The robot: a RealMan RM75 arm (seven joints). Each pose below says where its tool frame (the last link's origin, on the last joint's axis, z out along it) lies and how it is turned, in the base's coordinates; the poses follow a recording.
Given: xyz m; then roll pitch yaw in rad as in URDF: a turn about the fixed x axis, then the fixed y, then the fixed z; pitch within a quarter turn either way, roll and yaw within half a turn.
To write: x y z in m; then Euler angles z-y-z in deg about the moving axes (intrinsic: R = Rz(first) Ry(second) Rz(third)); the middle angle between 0 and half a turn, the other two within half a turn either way. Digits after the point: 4 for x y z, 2 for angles.
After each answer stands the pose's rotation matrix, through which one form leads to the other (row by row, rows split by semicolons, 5 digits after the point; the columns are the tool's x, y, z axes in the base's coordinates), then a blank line. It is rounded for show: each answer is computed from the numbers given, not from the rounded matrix.
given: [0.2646 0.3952 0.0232 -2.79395 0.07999 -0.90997]
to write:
[0.2646 0.3952 0.0232 50.30 159.58 -76.76]
0.61181 -0.75897 0.22285; -0.78696 -0.55556 0.26841; -0.07990 -0.33959 -0.93717

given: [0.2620 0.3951 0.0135 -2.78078 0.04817 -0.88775]
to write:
[0.2620 0.3951 0.0135 46.41 159.15 -82.22]
0.63043 -0.73644 0.24540; -0.77475 -0.57733 0.25776; -0.04815 -0.35263 -0.93452

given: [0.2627 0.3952 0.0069 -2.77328 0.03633 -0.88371]
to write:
[0.2627 0.3952 0.0069 44.74 158.80 -84.24]
0.63387 -0.72955 0.25685; -0.77259 -0.58164 0.25457; -0.03632 -0.35980 -0.93232

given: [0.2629 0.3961 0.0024 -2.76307 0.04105 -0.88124]
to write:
[0.2629 0.3961 0.0024 45.40 158.19 -83.66]
0.63566 -0.72656 0.26086; -0.77088 -0.57946 0.26453; -0.04104 -0.36924 -0.92843

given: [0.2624 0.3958 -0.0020 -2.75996 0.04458 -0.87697]
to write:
[0.2624 0.3958 -0.0020 46.09 157.99 -83.17]
0.63885 -0.72411 0.25988; -0.76804 -0.58072 0.26996; -0.04457 -0.37207 -0.92714

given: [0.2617 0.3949 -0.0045 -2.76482 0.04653 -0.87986]
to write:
[0.2617 0.3949 -0.0045 46.29 158.26 -82.79]
0.63657 -0.72750 0.25598; -0.76982 -0.57937 0.26779; -0.04651 -0.36752 -0.92885

